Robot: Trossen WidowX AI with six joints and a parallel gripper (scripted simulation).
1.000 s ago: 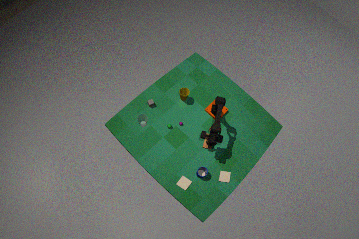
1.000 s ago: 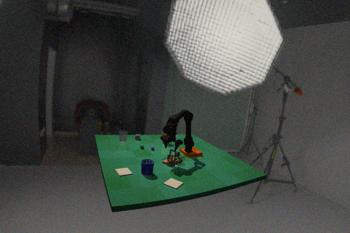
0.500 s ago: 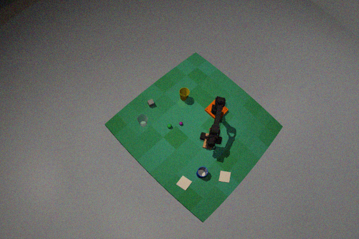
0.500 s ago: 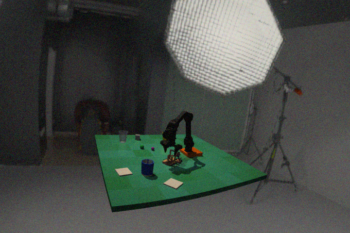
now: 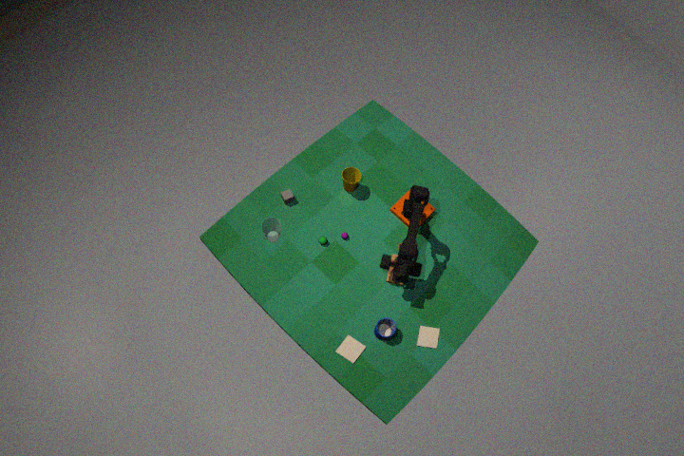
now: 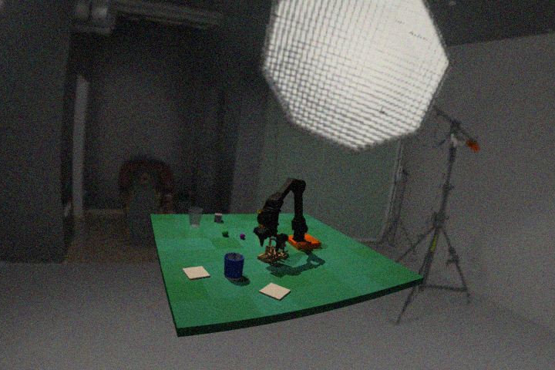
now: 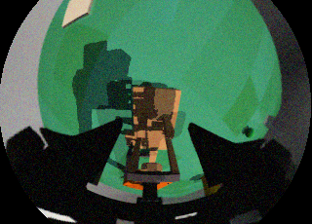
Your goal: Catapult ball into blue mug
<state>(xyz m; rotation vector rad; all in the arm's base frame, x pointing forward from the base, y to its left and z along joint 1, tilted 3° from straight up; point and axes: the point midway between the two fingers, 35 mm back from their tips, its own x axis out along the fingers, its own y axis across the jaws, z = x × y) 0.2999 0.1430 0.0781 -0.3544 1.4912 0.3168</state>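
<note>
Now: gripper tip 31 cm to the left of the purple ball and 4 cm above it. Round my gripper tip: yellow cup: 47 cm to the right, 23 cm behind, 3 cm below; then blue mug: 26 cm ahead, 12 cm to the left, 3 cm below; then green ball: 37 cm to the right, 9 cm ahead, 4 cm below.
</note>
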